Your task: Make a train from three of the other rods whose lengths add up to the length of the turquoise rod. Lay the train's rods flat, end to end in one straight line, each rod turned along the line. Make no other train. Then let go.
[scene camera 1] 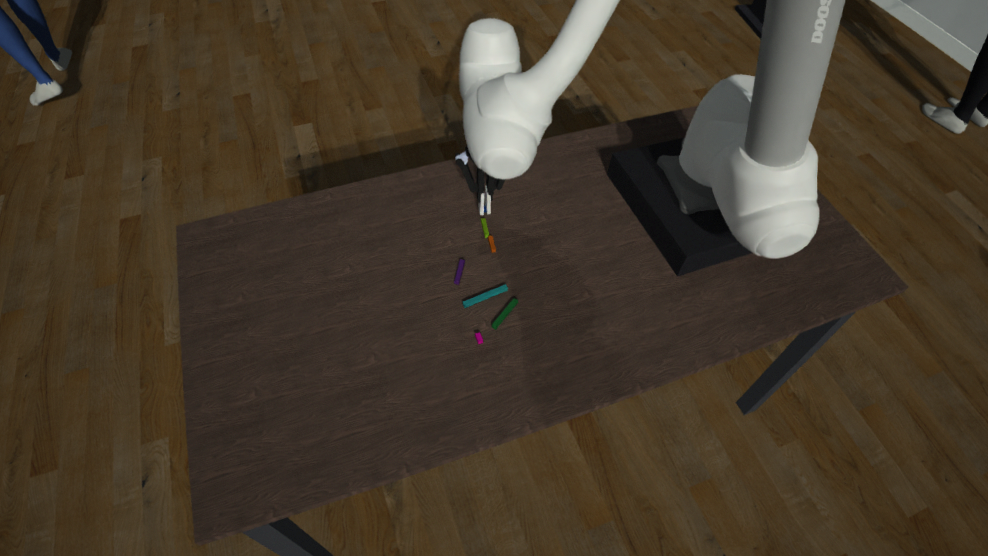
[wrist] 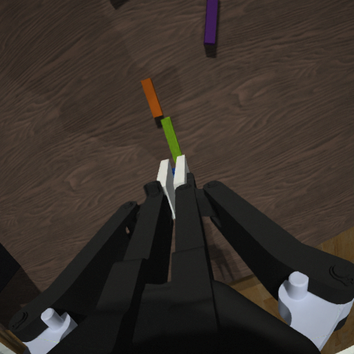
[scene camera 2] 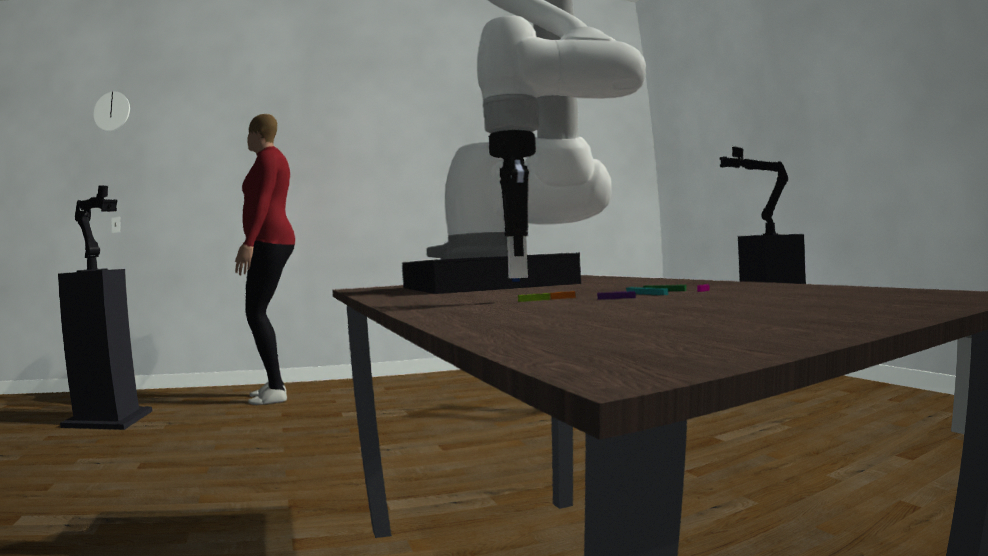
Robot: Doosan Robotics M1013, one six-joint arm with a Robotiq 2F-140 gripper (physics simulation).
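Places are measured from the arm's base along level axes (x ahead, y left, z up), in millimetres.
Pixels of known places: gripper, fingertip midpoint: (scene camera 1: pixel 484 210) (scene camera 2: pixel 518 278); arm's base, origin of the base link: (scene camera 1: pixel 704 183) (scene camera 2: pixel 481 257).
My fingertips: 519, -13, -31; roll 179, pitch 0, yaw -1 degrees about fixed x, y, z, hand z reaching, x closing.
Note:
Ahead of a thing's pixels: the offset from my fingertips to its top centre, as dx, dy, dz. Level surfaces: height alone.
My gripper (scene camera 1: pixel 485 204) (scene camera 2: pixel 516 278) (wrist: pixel 176 170) is shut on the small blue rod @[+0, -4, +5] (scene camera 2: pixel 516 280) (wrist: pixel 173 171) and holds it above the table, beyond the lime rod's far end. The lime rod @[+2, +24, -27] (scene camera 1: pixel 485 228) (scene camera 2: pixel 534 297) (wrist: pixel 171 138) and the orange rod @[-5, +73, -27] (scene camera 1: pixel 491 244) (scene camera 2: pixel 563 295) (wrist: pixel 152 98) lie flat, nearly in line, their near ends close together. The turquoise rod @[+32, +209, -27] (scene camera 1: pixel 485 295) (scene camera 2: pixel 647 291) lies flat. The purple rod @[+76, +139, -27] (scene camera 1: pixel 459 271) (scene camera 2: pixel 616 295) (wrist: pixel 211 21), the dark green rod @[-1, +257, -27] (scene camera 1: pixel 505 313) (scene camera 2: pixel 673 287) and the magenta rod @[+60, +306, -27] (scene camera 1: pixel 478 337) (scene camera 2: pixel 703 287) lie apart.
The rods lie on the brown table @[dz -37] (scene camera 1: pixel 310 387) (scene camera 2: pixel 760 331). The robot's black base block (scene camera 1: pixel 680 259) (scene camera 2: pixel 428 276) stands on it, right of the rods in the first scene view. A person in red (scene camera 2: pixel 266 197) stands behind the table.

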